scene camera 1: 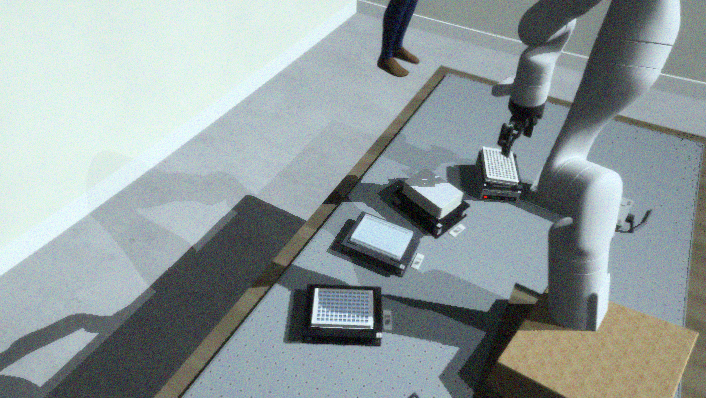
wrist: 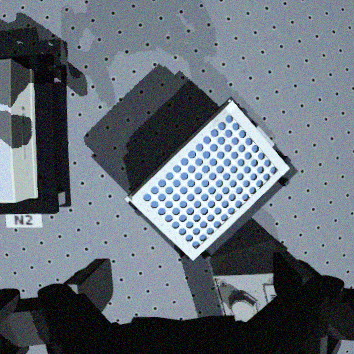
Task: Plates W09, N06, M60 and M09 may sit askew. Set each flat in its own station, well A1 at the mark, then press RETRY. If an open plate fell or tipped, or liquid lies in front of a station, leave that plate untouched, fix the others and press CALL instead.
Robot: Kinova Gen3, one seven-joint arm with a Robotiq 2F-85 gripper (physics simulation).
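A white well plate with blue wells [scene camera 1: 500, 165] [wrist: 211, 182] sits on the far black station, which has a red light. A tall white plate [scene camera 1: 434, 196] [wrist: 22, 170] sits on the station beside it, labelled N2 in the wrist view. A pale, smooth-topped plate [scene camera 1: 382, 236] and a nearer well plate [scene camera 1: 342, 307] sit on two more black stations. Plate names are unreadable, and slight tilt cannot be judged. My gripper [scene camera 1: 506, 149] [wrist: 190, 273] is open and empty above the near edge of the far plate. The RETRY and CALL lettering is not readable.
A white panel [scene camera 1: 626, 210] [wrist: 245, 295] shows partly, behind the arm in the scene view and with a round button in the wrist view. The arm stands on a wooden block [scene camera 1: 600, 350]. A person's legs [scene camera 1: 397, 30] show beyond the table's far left edge.
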